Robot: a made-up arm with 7 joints. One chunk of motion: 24 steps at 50 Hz.
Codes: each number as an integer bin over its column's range. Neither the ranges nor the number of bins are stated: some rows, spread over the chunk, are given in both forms.
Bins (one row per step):
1: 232 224 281 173 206 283
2: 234 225 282 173 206 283
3: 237 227 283 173 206 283
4: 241 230 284 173 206 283
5: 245 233 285 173 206 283
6: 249 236 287 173 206 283
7: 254 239 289 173 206 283
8: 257 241 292 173 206 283
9: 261 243 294 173 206 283
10: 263 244 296 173 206 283
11: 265 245 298 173 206 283
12: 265 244 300 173 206 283
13: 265 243 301 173 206 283
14: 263 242 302 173 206 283
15: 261 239 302 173 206 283
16: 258 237 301 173 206 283
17: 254 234 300 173 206 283
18: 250 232 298 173 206 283
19: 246 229 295 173 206 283
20: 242 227 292 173 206 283
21: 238 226 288 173 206 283
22: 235 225 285 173 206 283
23: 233 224 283 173 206 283
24: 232 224 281 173 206 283
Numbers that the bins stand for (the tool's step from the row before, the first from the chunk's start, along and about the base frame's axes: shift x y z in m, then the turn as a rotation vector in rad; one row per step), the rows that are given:
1: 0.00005 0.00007 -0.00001 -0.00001 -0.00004 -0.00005
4: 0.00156 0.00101 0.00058 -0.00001 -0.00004 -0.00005
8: 0.00425 0.00273 0.00214 -0.00001 -0.00004 -0.00005
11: 0.00560 0.00336 0.00332 -0.00001 -0.00004 -0.00005
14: 0.00526 0.00289 0.00410 -0.00001 -0.00004 -0.00005
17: 0.00375 0.00163 0.00371 -0.00001 -0.00004 -0.00005
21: 0.00105 0.00038 0.00136 -0.00001 -0.00004 -0.00005
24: 0.00005 0.00007 -0.00001 -0.00001 -0.00004 -0.00005
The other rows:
2: 0.00038 0.00023 0.00019 -0.00001 -0.00004 -0.00005
3: 0.00089 0.00054 0.00038 -0.00001 -0.00004 -0.00005
5: 0.00223 0.00148 0.00077 -0.00001 -0.00004 -0.00005
6: 0.00291 0.00195 0.00116 -0.00001 -0.00004 -0.00005
7: 0.00375 0.00242 0.00156 -0.00001 -0.00004 -0.00005
9: 0.00493 0.00304 0.00253 -0.00001 -0.00004 -0.00005
10: 0.00526 0.00320 0.00293 -0.00001 -0.00004 -0.00005
12: 0.00560 0.00320 0.00371 -0.00001 -0.00004 -0.00005
13: 0.00560 0.00304 0.00390 -0.00001 -0.00004 -0.00005
15: 0.00493 0.00242 0.00410 -0.00001 -0.00004 -0.00005
16: 0.00442 0.00210 0.00390 -0.00001 -0.00004 -0.00005
18: 0.00307 0.00132 0.00332 -0.00001 -0.00004 -0.00005
19: 0.00240 0.00085 0.00273 -0.00001 -0.00004 -0.00005
20: 0.00173 0.00054 0.00214 -0.00001 -0.00004 -0.00005
22: 0.00055 0.00023 0.00077 -0.00001 -0.00004 -0.00005
23: 0.00021 0.00007 0.00038 -0.00001 -0.00004 -0.00005

